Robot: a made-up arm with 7 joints.
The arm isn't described. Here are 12 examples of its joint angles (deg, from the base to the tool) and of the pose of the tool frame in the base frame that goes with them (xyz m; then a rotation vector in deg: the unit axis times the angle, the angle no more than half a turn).
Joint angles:
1: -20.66 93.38 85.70 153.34 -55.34 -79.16 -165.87
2: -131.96 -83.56 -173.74 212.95 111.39 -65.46 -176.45
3: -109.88 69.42 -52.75 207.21 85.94 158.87 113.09
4: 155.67 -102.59 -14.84 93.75 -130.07 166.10 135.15
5: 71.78 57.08 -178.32 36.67 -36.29 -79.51 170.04
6: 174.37 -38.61 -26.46 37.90 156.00 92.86 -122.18
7: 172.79 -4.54 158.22 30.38 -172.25 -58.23 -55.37
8: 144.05 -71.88 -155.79 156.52 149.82 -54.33 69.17
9: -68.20 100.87 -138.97 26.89 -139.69 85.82 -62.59
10: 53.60 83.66 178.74 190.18 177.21 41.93 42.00
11: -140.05 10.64 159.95 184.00 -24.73 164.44 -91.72
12: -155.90 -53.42 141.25 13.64 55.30 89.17 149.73
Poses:
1: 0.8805 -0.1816 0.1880 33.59 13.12 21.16
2: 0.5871 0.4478 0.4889 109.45 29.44 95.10
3: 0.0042 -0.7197 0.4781 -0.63 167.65 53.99
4: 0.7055 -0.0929 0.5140 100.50 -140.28 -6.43
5: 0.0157 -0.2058 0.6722 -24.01 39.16 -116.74
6: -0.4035 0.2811 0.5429 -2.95 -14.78 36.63
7: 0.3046 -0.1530 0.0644 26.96 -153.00 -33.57
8: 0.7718 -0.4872 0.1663 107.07 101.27 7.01
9: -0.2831 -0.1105 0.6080 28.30 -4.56 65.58
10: 0.6019 0.8098 0.1134 -142.97 -16.65 -43.02
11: -0.0866 -0.1310 0.9824 119.27 110.22 35.58
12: 0.0531 -0.1099 -0.1791 -61.41 -80.78 -36.20
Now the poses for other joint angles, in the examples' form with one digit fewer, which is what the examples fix.
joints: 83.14 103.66 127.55 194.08 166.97 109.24 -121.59
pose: 0.335 0.780 -0.192 -14.4 111.3 -73.3
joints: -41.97 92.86 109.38 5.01 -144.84 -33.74 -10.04
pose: -0.052 0.219 0.287 53.3 -68.8 -84.9
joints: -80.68 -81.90 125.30 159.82 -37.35 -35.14 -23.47
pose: -0.137 0.979 0.198 55.0 -116.4 -120.2
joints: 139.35 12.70 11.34 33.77 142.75 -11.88 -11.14
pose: -0.349 0.252 -0.043 -166.9 -25.3 9.3
